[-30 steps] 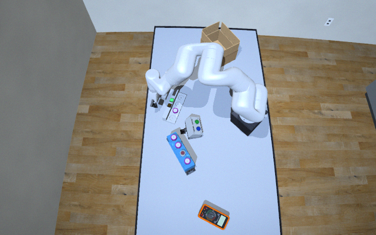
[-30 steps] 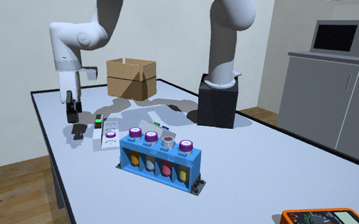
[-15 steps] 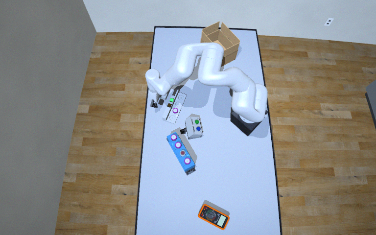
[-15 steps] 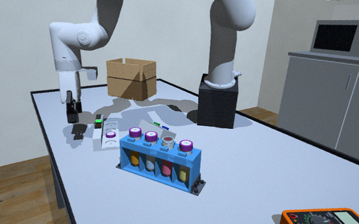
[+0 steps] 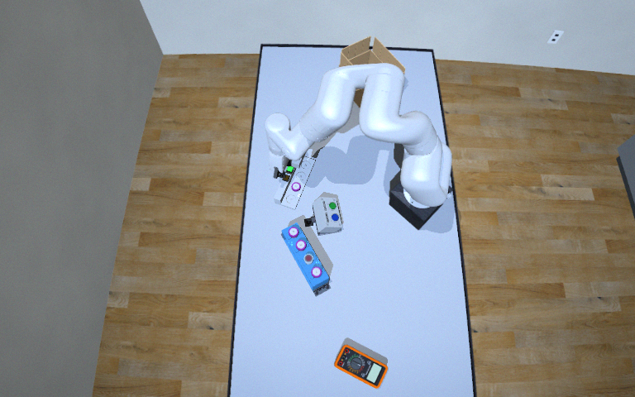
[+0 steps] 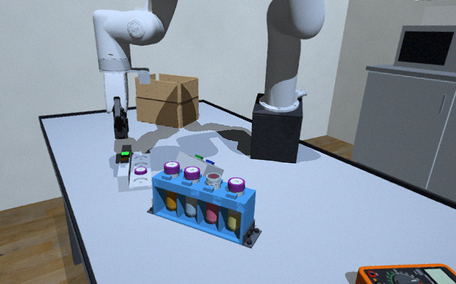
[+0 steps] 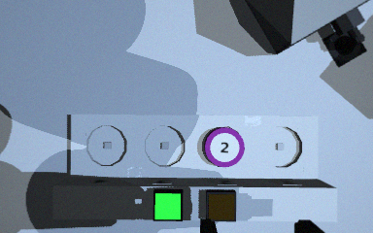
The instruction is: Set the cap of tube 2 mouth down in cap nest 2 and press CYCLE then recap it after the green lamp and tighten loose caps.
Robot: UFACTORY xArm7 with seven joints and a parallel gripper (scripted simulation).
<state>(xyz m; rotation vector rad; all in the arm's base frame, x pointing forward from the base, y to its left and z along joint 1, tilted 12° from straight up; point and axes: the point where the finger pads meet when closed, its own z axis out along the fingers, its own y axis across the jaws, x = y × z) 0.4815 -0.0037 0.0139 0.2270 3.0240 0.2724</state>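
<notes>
The purple cap marked 2 lies 4 cm behind my hand and 13 cm below it. The rest, counted from my hand: key housing: 18 cm behind, 10 cm to the left, 9 cm below; then green ready key: 19 cm behind, 7 cm to the left, 8 cm below; then cap 4: 8 cm behind, 21 cm to the left, 3 cm below.
</notes>
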